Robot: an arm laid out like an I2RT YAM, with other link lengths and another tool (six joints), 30 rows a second.
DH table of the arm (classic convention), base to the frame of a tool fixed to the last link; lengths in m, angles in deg. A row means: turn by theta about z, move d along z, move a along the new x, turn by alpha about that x. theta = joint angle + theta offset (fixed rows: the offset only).
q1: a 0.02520; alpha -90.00; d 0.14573; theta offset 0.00
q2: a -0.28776; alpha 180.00; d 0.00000; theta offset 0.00
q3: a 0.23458; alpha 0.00; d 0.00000; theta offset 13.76
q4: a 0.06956; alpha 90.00; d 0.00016; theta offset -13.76
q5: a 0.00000; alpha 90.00; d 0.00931; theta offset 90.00
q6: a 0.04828; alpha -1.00; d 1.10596; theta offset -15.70
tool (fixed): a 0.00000; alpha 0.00; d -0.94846; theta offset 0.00
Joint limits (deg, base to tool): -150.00..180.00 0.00..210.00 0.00..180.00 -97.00..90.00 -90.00..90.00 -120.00..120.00
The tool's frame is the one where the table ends.
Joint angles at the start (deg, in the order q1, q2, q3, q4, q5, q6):
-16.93 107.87 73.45 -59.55 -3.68 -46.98
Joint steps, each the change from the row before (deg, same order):
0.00 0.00 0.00 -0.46 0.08 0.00
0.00 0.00 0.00 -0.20 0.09 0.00
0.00 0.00 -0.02 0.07 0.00 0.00
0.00 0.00 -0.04 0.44 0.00 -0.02
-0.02 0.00 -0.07 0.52 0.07 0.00
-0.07 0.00 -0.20 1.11 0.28 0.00
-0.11 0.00 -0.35 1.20 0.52 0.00
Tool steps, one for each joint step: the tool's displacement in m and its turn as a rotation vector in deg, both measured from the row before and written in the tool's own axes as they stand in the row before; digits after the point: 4 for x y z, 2 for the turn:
-0.0015 0.0010 0.0003 -0.28 -0.37 0.02
-0.0006 0.0006 0.0001 -0.17 -0.14 0.01
0.0002 -0.0001 0.0000 0.02 0.04 0.00
0.0014 -0.0007 -0.0001 0.18 0.36 -0.04
0.0017 -0.0005 -0.0001 0.15 0.43 0.00
0.0035 -0.0005 0.0000 0.17 0.94 0.03
0.0036 0.0006 0.0006 -0.07 0.99 0.08

